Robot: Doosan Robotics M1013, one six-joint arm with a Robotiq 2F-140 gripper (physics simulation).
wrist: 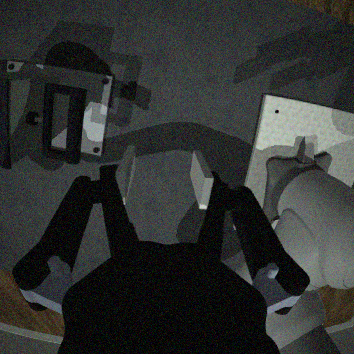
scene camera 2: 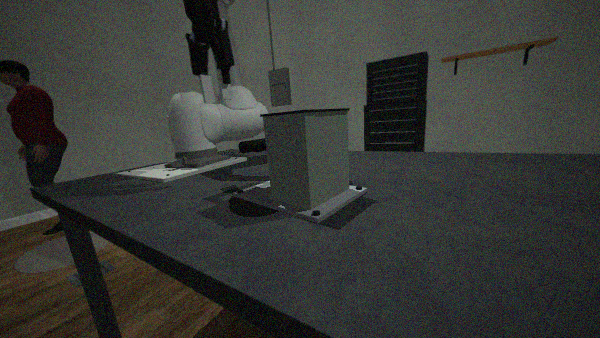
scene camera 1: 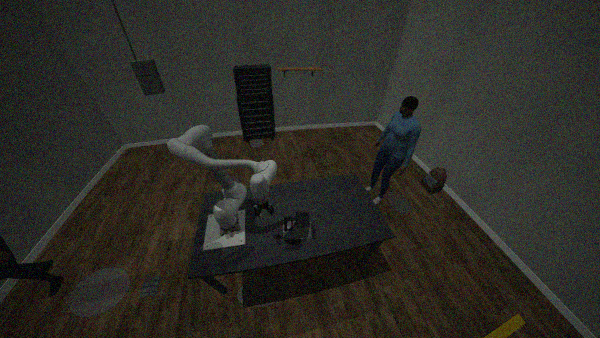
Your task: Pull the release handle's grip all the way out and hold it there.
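The release handle's grip is a dark bar on a dark frame, standing out from the side of a grey box on a white base plate. The box also shows, small and dark, in scene camera 1. My gripper is partly open, with nothing between its fingers. It hangs above the table, apart from the grip. In the wrist view the grip lies left of both fingertips. In scene camera 2 the box hides where the handle joins it.
The handle unit and the arm's white mounting plate are on the dark table. The arm's white base stands on that plate. A person in blue stands beyond the table; a person in red stands at the left.
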